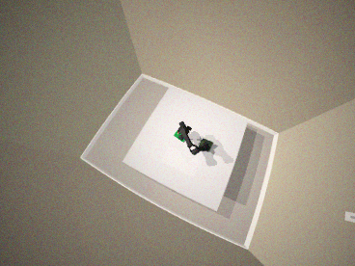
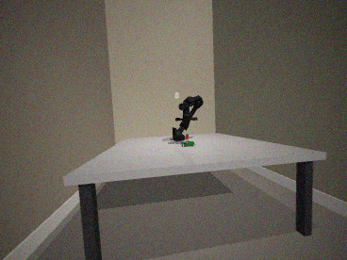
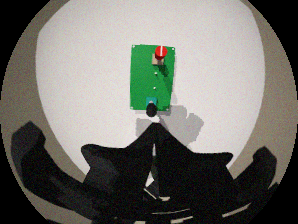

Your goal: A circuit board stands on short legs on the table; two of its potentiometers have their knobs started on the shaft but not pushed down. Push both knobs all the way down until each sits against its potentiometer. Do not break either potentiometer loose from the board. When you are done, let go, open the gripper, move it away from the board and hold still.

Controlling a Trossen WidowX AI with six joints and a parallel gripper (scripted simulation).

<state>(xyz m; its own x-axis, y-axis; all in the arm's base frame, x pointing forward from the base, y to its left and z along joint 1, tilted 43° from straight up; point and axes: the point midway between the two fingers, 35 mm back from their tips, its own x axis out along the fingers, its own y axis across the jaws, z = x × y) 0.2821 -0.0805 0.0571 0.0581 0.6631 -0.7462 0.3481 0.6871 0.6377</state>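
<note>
Now: the red knob 9 cm ahead of my gripper tip, 6 cm below it and 3 cm to the right of it. From my gripper tip the other things lie so: potentiometer: 9 cm ahead, 8 cm below, 3 cm to the right.
</note>
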